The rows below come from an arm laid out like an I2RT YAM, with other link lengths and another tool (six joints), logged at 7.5 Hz.
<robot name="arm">
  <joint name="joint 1" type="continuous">
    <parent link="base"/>
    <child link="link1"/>
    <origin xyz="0 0 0.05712"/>
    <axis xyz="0 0 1"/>
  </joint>
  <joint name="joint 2" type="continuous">
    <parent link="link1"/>
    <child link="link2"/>
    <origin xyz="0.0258 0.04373 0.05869"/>
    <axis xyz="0 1 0"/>
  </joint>
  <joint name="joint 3" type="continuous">
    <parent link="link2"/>
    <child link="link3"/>
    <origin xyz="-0.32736 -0.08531 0"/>
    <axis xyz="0 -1 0"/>
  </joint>
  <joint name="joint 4" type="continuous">
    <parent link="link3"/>
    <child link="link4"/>
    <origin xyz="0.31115 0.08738 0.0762"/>
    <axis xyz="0 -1 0"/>
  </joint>
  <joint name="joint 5" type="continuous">
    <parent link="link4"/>
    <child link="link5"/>
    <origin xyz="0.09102 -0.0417 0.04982"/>
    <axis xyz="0 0 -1"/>
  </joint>
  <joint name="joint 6" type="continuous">
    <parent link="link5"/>
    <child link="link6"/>
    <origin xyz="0.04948 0 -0.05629"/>
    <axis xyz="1 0 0"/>
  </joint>
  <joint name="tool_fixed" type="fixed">
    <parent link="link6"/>
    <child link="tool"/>
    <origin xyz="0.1 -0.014 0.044" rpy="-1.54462 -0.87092 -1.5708"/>
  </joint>
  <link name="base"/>
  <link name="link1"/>
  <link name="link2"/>
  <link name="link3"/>
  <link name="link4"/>
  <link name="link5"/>
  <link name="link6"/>
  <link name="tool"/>
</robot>
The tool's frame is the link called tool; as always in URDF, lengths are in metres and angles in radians. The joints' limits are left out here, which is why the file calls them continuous.
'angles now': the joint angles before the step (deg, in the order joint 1, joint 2, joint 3, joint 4, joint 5, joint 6). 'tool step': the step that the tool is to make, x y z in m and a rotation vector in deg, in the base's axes. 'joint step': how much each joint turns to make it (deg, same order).
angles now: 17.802 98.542 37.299 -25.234 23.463 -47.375
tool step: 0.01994 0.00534 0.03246 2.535 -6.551 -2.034
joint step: 0.001 -4.765 0.875 0.480 -0.175 2.252
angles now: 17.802 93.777 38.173 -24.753 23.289 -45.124
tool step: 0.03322 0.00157 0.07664 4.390 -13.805 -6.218
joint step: 0.001 -9.223 2.646 -0.044 1.705 6.536
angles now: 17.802 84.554 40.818 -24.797 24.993 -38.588
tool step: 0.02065 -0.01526 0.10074 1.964 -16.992 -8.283
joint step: 0.000 -9.836 3.453 0.437 6.841 6.469
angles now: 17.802 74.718 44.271 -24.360 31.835 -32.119
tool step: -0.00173 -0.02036 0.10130 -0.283 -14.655 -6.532
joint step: 0.001 -8.066 4.568 0.001 7.868 2.142
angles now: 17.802 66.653 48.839 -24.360 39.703 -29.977
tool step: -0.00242 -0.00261 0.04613 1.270 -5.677 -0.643
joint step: 0.001 -2.558 3.236 0.000 0.831 0.000
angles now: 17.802 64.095 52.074 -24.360 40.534 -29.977
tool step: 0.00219 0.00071 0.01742 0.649 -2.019 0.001
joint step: 0.001 -0.108 1.770 0.242 -0.001 0.001
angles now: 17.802 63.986 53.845 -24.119 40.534 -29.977
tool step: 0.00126 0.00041 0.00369 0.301 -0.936 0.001
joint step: 0.001 -0.022 0.044 0.917 -0.001 0.000
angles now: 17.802 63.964 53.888 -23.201 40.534 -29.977
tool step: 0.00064 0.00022 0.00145 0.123 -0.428 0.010
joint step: 0.000 -0.001 -0.023 0.482 -0.001 -0.023
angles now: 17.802 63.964 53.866 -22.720 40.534 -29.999
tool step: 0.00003 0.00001 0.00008 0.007 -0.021 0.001
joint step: 0.000 0.000 0.000 0.022 -0.001 -0.001
